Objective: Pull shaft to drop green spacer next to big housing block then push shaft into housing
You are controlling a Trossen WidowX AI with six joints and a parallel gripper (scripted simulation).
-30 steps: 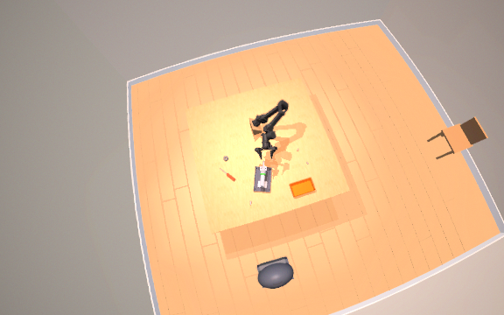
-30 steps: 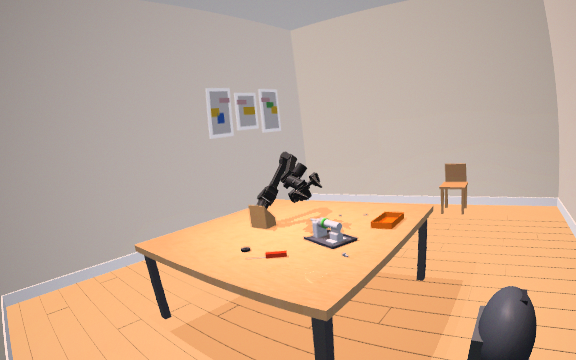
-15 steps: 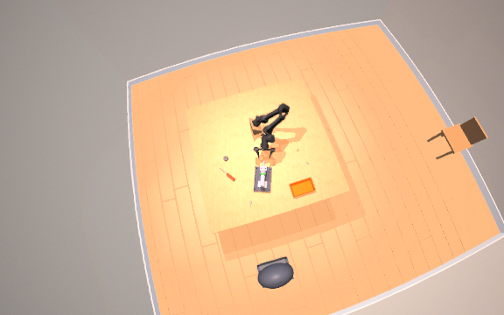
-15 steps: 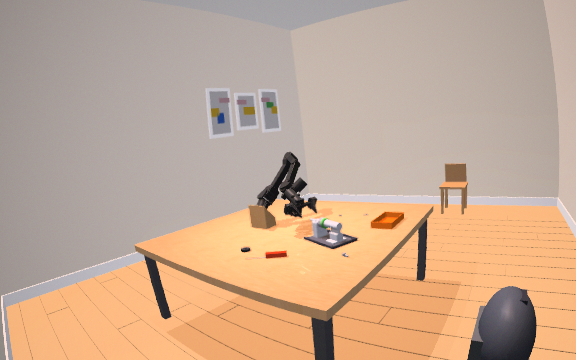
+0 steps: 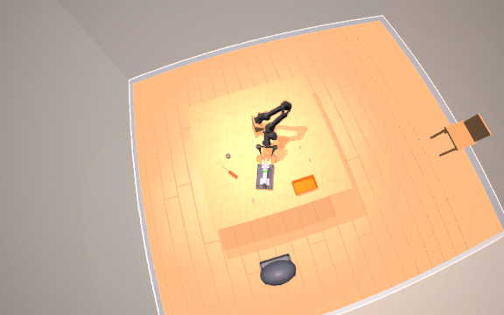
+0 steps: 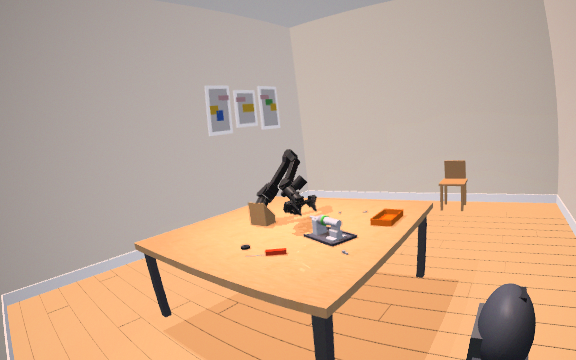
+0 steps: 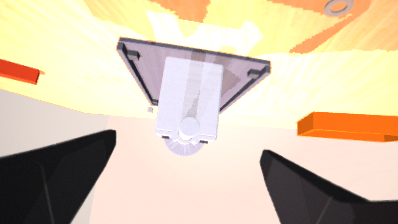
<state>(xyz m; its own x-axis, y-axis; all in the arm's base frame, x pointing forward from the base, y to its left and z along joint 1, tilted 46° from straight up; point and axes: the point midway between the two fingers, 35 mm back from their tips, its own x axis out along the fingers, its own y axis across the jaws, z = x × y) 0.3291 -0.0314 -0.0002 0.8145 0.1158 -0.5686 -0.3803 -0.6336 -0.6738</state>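
Right now the light grey shaft is 8 cm ahead of my gripper tip, 3 cm to the right of it and 1 cm below it. Also, from my gripper tip: small green spacer 13 cm ahead, 5 cm to the right, 1 cm below; then small dark disc 33 cm to the right, 15 cm behind, 9 cm below; then red screwdriver 36 cm to the right, 9 cm below.
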